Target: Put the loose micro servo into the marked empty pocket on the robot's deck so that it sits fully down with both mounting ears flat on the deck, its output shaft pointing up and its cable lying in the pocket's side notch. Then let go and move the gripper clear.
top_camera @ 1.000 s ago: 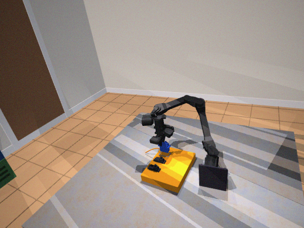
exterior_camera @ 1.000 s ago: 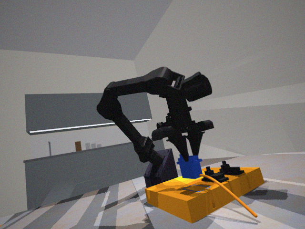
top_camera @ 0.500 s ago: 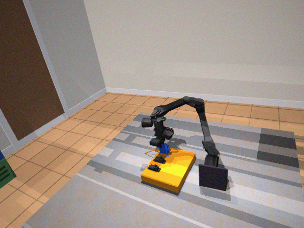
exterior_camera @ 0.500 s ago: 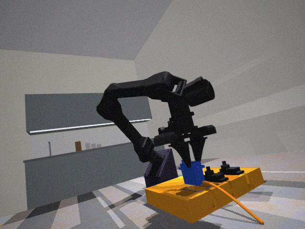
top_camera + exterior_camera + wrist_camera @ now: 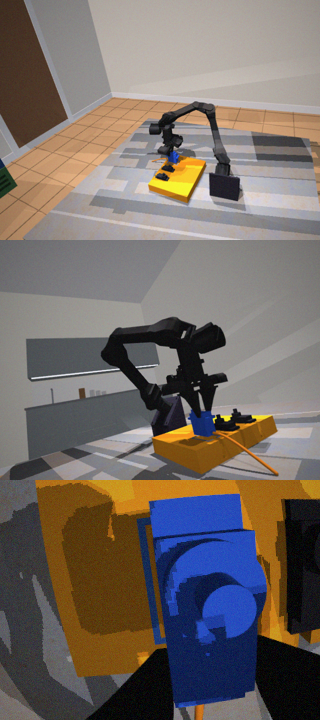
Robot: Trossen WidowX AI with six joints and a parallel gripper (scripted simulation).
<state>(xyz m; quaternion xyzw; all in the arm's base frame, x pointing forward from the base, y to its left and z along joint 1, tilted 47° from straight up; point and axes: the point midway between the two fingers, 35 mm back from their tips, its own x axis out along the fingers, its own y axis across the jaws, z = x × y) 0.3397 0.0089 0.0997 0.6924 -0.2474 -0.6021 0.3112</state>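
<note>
My gripper tip is now 13 cm past the orange deck, 7 cm to the right of it and 8 cm above it.
</note>
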